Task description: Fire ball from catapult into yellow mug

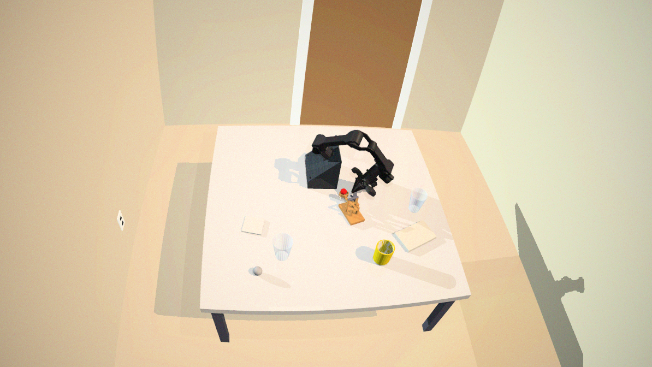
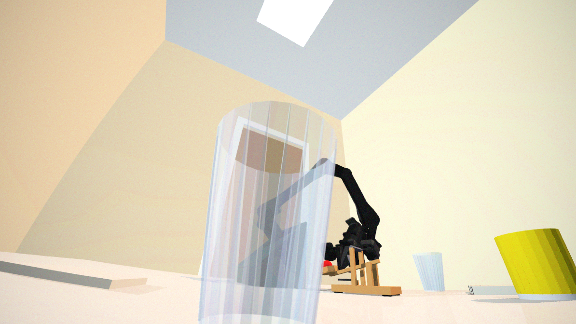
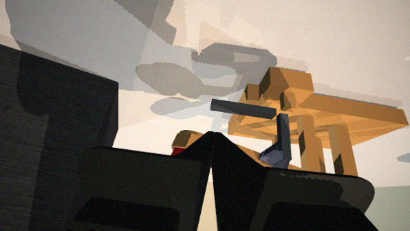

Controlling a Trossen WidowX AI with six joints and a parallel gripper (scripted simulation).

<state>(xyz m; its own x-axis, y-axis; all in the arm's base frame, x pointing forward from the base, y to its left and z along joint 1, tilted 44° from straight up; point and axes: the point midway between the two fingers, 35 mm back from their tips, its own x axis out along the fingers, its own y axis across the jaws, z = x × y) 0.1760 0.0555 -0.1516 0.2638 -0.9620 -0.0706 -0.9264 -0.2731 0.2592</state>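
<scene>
The red ball lies 5 cm to the right of my gripper tip and 1 cm above it. The rest, counted from my gripper tip: board: 26 cm ahead, 32 cm to the left, 4 cm below; wooden catapult: 7 cm ahead, 1 cm to the right; yellow mug: 39 cm ahead, 11 cm to the left, 2 cm below.
</scene>
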